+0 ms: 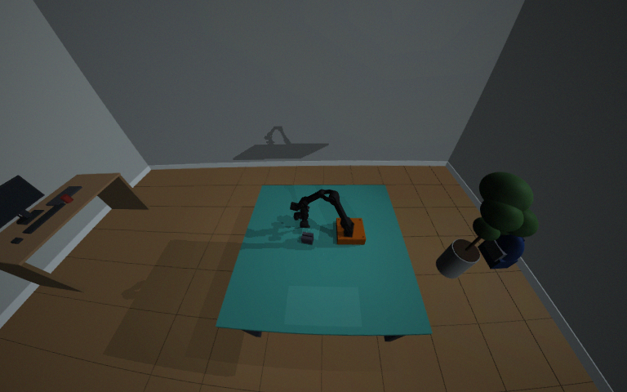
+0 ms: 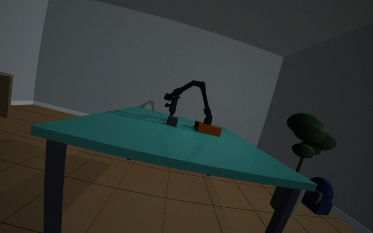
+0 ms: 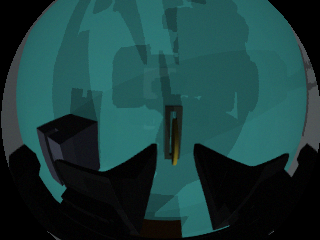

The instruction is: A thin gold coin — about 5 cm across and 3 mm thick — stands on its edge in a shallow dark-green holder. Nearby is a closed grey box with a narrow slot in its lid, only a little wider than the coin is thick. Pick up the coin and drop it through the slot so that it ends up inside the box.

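Now: the gold coin 2 cm below my gripper tip.
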